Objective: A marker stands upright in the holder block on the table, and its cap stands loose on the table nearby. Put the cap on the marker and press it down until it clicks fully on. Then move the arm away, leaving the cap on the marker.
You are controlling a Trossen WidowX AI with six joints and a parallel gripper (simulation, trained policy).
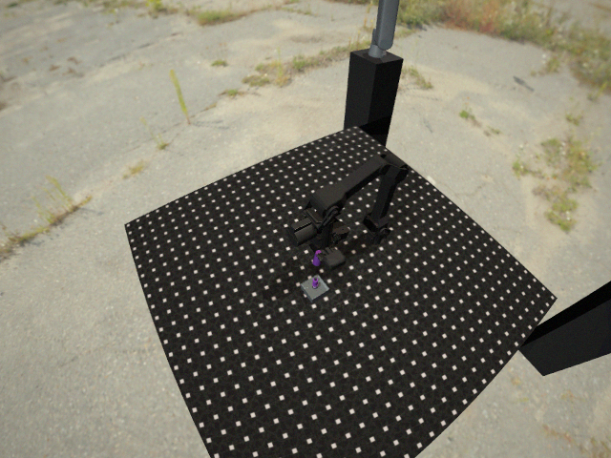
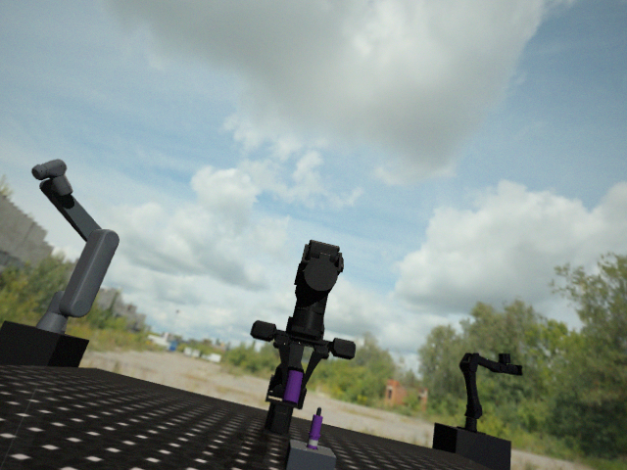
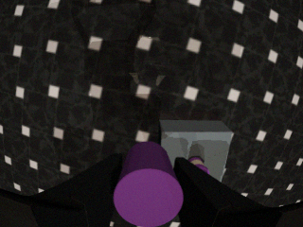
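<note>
My gripper tip is now 50 mm short of the grey holder block, 50 mm to the right of it and 90 mm above it. Also, from my gripper tip: purple cap 10 mm ahead, 10 mm above.
</note>
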